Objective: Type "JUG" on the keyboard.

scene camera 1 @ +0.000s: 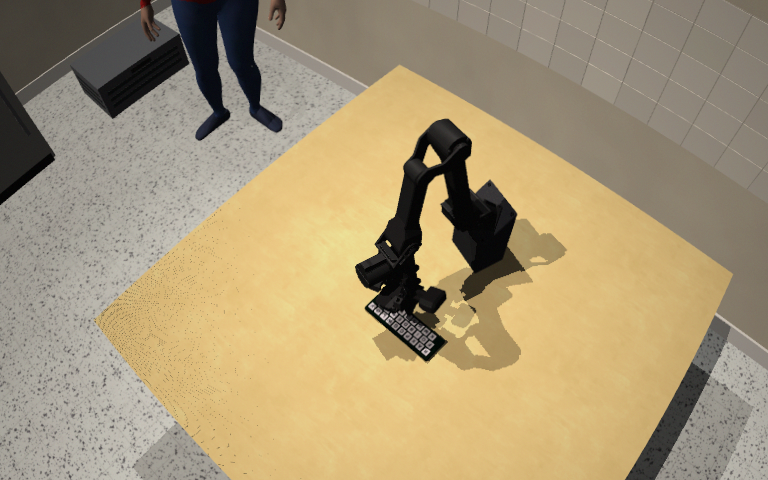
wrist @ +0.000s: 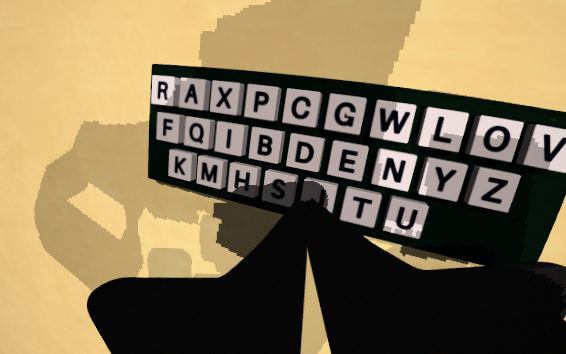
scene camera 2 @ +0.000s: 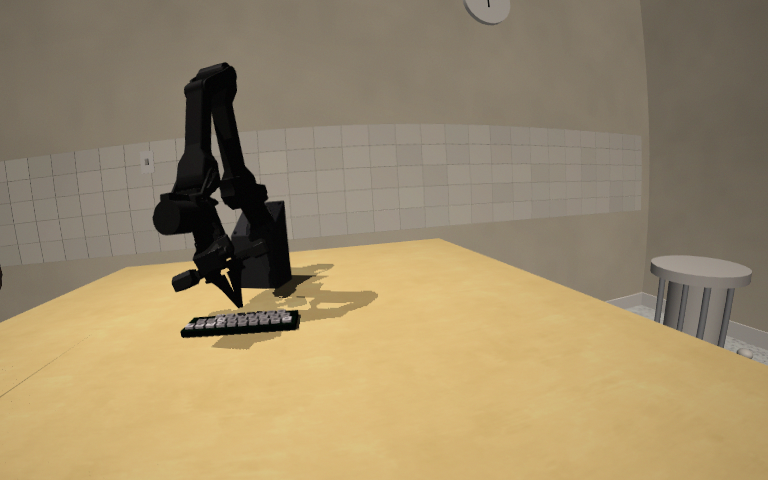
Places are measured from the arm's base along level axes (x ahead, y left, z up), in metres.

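Pixels of known places: gripper, fingertip midpoint: [scene camera 1: 410, 314] [wrist: 304, 210] [scene camera 2: 240, 307]; arm's base, origin of the base link: [scene camera 1: 487, 215] [scene camera 2: 259, 218].
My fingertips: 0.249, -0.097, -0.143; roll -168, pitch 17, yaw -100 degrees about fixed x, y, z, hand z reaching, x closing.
Ahead of a thing's pixels: the offset from my fingertips to its top centre, as dx, dy, dz. Level surfaces: height alone.
The keyboard @(+0.022, -0.006, -0.011) [scene camera 1: 437, 348] [scene camera 2: 243, 329] [wrist: 465, 227] is a dark green board with several pale lettered keys in three rows. My gripper [scene camera 2: 240, 306] [wrist: 304, 210] is shut and empty, pointing down just above the keyboard's arm-side edge, with a small gap showing in scene camera 2. In the wrist view its tips overlap the lower part of the J key @(+0.002, -0.004, -0.011) [wrist: 326, 194], whose letter is mostly hidden and in shadow. The U key @(-0.012, -0.041, -0.011) [wrist: 406, 219] is two keys to the right in the same row, past T. The G key @(+0.037, -0.022, -0.011) [wrist: 345, 114] is in the far row, between C and W.
The keyboard lies on the wooden table @(dz -0.029) [scene camera 1: 294, 350] [scene camera 2: 453, 384]. The arm's base [scene camera 1: 484, 237] [scene camera 2: 271, 243] stands on the table behind the keyboard. A person's legs [scene camera 1: 218, 56] and a dark box [scene camera 1: 127, 65] are beyond the table. A round stool [scene camera 2: 700, 270] stands off the right edge.
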